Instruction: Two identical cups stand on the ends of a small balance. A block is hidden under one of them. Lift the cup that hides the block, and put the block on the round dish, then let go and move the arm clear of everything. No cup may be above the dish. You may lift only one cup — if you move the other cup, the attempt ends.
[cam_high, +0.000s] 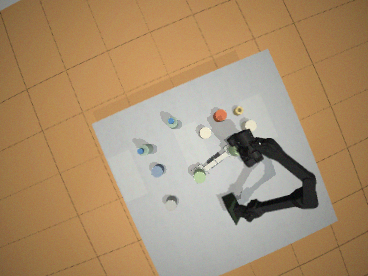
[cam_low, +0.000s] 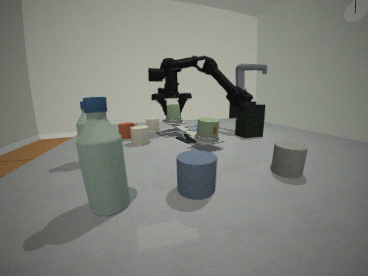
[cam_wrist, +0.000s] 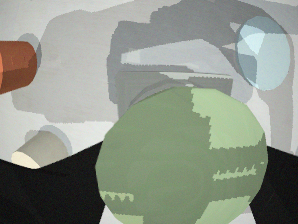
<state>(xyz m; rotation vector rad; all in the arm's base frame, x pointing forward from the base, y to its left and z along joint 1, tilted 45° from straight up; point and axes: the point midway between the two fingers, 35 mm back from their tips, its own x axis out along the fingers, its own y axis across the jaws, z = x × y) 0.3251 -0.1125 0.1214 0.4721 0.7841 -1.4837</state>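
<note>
The teal block lies 1 cm to the left of my gripper tip and 2 cm below it. Also, from my gripper tip: white balance 2 cm behind, 13 cm to the left, 7 cm below; orange cylinder 20 cm ahead, 3 cm to the right, 6 cm below; pale blue round dish 12 cm behind, 9 cm to the right, 9 cm below.
</note>
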